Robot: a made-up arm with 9 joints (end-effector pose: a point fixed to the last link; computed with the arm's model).
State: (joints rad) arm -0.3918 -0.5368 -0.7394 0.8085 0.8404 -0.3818 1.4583 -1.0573 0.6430
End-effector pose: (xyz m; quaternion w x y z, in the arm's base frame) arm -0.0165 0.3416 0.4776 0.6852 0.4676 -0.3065 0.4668
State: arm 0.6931 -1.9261 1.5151 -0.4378 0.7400 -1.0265 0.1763 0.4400 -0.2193
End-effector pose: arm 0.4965 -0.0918 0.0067 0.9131 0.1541 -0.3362 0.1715
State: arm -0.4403 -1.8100 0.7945 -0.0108 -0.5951 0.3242 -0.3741 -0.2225 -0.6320
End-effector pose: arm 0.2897 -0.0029 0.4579 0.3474 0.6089 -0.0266 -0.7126
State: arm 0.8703 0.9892 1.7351 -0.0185 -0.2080 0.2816 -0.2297 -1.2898 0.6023
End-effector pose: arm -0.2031 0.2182 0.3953 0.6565 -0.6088 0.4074 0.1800
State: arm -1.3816 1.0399 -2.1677 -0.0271 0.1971 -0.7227 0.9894 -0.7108 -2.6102
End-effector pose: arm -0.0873 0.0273 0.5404 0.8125 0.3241 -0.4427 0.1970
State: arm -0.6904 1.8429 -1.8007 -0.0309 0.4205 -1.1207 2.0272 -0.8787 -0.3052
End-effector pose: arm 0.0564 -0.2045 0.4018 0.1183 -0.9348 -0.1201 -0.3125
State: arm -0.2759 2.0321 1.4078 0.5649 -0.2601 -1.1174 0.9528 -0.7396 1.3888
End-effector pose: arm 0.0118 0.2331 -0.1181 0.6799 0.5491 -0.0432 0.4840
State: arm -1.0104 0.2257 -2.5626 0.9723 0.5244 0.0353 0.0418 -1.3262 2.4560
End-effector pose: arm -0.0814 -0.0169 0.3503 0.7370 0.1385 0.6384 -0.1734
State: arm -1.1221 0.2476 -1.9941 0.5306 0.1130 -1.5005 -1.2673 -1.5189 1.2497
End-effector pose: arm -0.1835 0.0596 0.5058 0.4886 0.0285 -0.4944 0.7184
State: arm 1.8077 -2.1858 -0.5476 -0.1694 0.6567 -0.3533 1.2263 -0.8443 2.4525
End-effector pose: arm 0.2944 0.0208 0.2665 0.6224 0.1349 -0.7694 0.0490
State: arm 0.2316 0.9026 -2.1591 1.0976 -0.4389 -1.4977 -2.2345 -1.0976 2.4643
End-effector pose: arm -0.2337 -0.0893 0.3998 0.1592 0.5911 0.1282 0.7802
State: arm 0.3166 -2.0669 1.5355 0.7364 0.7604 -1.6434 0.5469 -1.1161 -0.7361
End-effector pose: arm 0.3687 -0.2017 -0.0823 0.0814 -0.4152 -0.3755 0.8246
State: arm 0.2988 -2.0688 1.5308 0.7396 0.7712 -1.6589 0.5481 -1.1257 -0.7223
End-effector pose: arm 0.3679 -0.2093 -0.0781 0.0835 -0.4161 -0.3630 0.8295
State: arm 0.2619 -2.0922 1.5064 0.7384 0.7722 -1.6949 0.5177 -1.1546 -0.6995
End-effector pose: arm 0.3700 -0.2131 -0.0693 0.0869 -0.4141 -0.3642 0.8297
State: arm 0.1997 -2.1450 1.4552 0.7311 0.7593 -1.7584 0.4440 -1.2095 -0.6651
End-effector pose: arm 0.3750 -0.2112 -0.0547 0.0906 -0.4072 -0.3865 0.8226
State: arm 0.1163 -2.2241 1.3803 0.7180 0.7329 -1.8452 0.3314 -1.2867 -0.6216
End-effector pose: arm 0.3796 -0.2042 -0.0349 0.0913 -0.3935 -0.4316 0.8065
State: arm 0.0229 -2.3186 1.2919 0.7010 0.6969 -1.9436 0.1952 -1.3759 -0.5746
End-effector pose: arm 0.3802 -0.1948 -0.0121 0.0856 -0.3725 -0.4941 0.7809
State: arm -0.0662 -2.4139 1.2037 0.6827 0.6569 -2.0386 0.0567 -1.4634 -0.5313
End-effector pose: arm 0.3754 -0.1870 0.0102 0.0729 -0.3470 -0.5624 0.7470
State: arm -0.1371 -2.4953 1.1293 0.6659 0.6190 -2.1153 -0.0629 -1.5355 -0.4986
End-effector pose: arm 0.3674 -0.1821 0.0283 0.0567 -0.3223 -0.6238 0.7098
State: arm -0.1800 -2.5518 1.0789 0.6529 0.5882 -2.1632 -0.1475 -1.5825 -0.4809
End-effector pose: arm 0.3602 -0.1791 0.0396 0.0426 -0.3034 -0.6692 0.6770
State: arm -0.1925 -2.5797 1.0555 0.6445 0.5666 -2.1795 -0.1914 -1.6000 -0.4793
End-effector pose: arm 0.3564 -0.1755 0.0436 0.0349 -0.2924 -0.6966 0.6543
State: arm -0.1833 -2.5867 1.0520 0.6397 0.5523 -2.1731 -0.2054 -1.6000 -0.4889
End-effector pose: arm 0.3555 -0.1709 0.0424 0.0312 -0.2872 -0.7111 0.6410
